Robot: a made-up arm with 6 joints. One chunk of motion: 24 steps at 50 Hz.
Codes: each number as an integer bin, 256 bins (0 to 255) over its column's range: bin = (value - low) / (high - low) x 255, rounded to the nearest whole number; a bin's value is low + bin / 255 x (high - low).
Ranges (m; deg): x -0.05..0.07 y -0.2..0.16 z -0.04..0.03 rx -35..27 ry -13..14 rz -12..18
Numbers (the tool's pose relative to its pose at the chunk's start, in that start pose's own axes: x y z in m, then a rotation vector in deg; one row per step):
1: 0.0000 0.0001 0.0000 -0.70 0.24 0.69
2: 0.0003 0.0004 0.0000 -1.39 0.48 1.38
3: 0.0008 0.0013 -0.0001 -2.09 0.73 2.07
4: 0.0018 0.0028 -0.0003 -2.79 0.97 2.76
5: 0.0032 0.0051 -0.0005 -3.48 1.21 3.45
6: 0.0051 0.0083 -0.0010 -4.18 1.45 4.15
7: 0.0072 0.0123 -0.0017 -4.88 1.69 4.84
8: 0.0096 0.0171 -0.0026 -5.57 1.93 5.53
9: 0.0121 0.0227 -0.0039 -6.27 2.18 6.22
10: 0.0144 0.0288 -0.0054 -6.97 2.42 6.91
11: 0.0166 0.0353 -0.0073 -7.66 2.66 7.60
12: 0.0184 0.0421 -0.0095 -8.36 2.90 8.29
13: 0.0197 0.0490 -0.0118 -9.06 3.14 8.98
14: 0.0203 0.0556 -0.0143 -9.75 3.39 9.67
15: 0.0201 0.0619 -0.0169 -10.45 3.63 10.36
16: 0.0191 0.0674 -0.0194 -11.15 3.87 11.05
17: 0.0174 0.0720 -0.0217 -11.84 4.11 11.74
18: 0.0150 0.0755 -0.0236 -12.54 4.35 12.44
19: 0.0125 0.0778 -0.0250 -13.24 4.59 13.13
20: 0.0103 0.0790 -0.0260 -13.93 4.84 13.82
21: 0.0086 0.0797 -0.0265 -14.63 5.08 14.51
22: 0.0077 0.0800 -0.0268 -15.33 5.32 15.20
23: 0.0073 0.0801 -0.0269 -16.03 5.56 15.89
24: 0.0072 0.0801 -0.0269 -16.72 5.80 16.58
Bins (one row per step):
1: 106 142 146 141 125 108
2: 107 142 146 138 127 114
3: 108 143 145 135 130 120
4: 110 144 145 132 132 125
5: 113 145 144 130 134 131
6: 117 148 142 127 136 137
7: 122 150 140 124 139 143
8: 127 154 136 121 141 149
9: 132 158 132 118 143 155
10: 137 162 126 115 146 161
11: 142 167 119 112 148 167
12: 145 171 111 110 150 172
13: 148 176 103 107 152 178
14: 149 181 94 104 155 184
15: 149 186 84 101 157 190
16: 147 189 75 98 159 196
17: 143 193 67 95 162 202
18: 138 195 60 92 164 208
19: 133 197 55 89 166 214
20: 128 198 51 87 168 219
21: 125 198 49 84 171 225
22: 123 198 48 81 173 231
23: 122 198 48 78 175 237
24: 122 198 48 75 178 243

